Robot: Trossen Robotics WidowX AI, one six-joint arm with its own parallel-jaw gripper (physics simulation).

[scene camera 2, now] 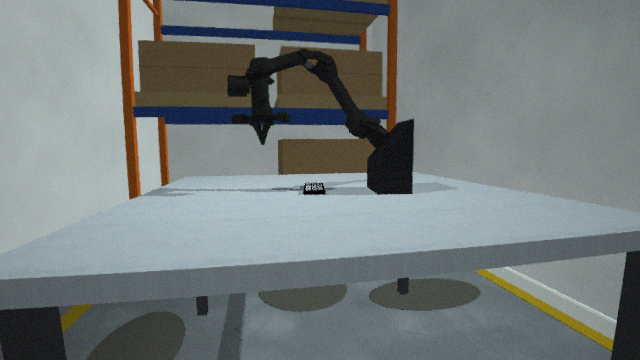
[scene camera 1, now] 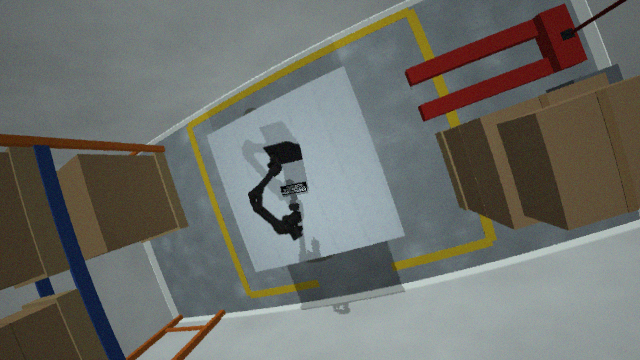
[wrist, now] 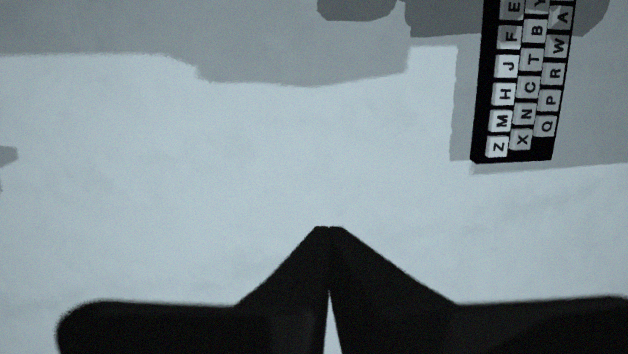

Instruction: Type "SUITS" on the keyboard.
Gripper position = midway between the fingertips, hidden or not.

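Observation:
My gripper [scene camera 2: 262, 144] is visible, also in the wrist view [wrist: 327, 239]. A black keyboard [wrist: 535, 97] is visible as well.

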